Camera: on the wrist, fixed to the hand. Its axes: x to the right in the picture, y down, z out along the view.
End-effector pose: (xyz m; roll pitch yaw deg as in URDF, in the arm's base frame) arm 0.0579 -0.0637 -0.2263 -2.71 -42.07 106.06
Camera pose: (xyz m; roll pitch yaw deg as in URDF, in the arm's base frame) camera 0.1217 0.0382 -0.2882 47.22 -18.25 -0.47
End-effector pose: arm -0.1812 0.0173 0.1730 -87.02 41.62 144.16
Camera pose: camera -0.1715 0.1436 0.2202 -107.10 -44.57 170.95
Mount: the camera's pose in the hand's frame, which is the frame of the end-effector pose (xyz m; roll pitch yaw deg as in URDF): 0.0181 -0.0847 -0.1038 2.38 -21.71 -89.43
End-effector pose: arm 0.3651 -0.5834 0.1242 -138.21 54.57 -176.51
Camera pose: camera 0.2454 -0.5847 0.1870 -121.10 -11.04 -103.40
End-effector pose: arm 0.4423 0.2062 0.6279 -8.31 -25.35 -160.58
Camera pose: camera 0.3575 0.2811 0.5539 31.04 -27.13 96.05
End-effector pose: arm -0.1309 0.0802 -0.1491 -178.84 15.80 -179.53
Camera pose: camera -0.1764 -0.0028 -0.0525 -160.78 19.89 -84.24
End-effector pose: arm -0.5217 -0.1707 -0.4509 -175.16 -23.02 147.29
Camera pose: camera -0.5402 -0.2487 -0.3421 158.52 15.28 -129.98
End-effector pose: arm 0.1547 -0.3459 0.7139 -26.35 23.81 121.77
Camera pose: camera 0.2615 -0.2866 0.6559 -31.25 -42.59 56.57
